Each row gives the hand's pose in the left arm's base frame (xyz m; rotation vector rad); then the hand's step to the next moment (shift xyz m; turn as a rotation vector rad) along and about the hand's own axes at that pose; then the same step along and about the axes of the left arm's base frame.
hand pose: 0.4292 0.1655 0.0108 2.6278 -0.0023 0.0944
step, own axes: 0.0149 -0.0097 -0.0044 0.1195 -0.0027 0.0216
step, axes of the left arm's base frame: 0.0148 0.0108 0.0001 0.1207 -0.0063 -0.0120
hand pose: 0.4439 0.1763 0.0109 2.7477 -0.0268 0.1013
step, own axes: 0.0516 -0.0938 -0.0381 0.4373 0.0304 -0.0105
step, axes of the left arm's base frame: 0.0520 0.1010 0.0032 0.4344 -0.0261 0.0539
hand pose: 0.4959 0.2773 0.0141 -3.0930 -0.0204 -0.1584
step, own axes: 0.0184 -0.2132 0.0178 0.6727 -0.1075 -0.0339
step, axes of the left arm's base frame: 0.0168 0.2140 -0.0065 0.6640 0.1132 0.1073
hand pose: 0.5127 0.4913 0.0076 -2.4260 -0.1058 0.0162
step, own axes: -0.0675 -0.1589 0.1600 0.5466 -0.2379 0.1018
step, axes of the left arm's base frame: -0.0852 0.2187 -0.0182 0.5235 0.2898 0.0878
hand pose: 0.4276 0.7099 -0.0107 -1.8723 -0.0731 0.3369
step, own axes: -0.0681 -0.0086 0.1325 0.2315 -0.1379 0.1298
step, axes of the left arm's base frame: -0.0995 0.1100 -0.0165 0.2029 0.2146 0.0473
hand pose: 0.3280 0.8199 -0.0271 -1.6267 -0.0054 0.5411
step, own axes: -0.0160 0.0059 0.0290 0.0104 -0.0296 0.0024
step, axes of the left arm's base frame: -0.0260 0.0213 -0.0010 0.0175 0.0098 0.0242
